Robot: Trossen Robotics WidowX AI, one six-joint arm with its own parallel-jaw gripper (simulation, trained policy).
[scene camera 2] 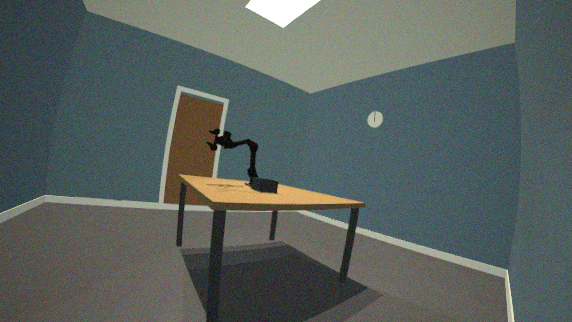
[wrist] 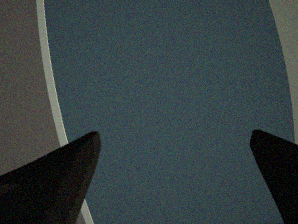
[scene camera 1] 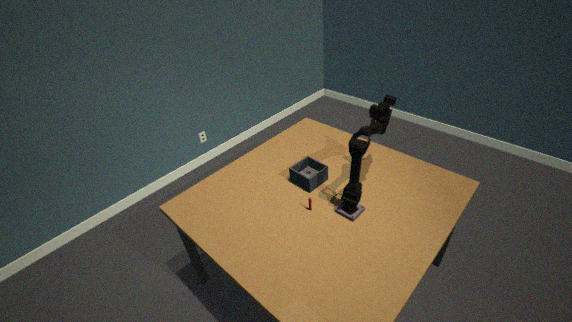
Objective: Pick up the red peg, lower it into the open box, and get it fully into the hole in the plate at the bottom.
In view: the gripper (wrist: 177, 138) and a grey box (scene camera 1: 309, 184).
The wrist view misses the grey box: it is out of frame.
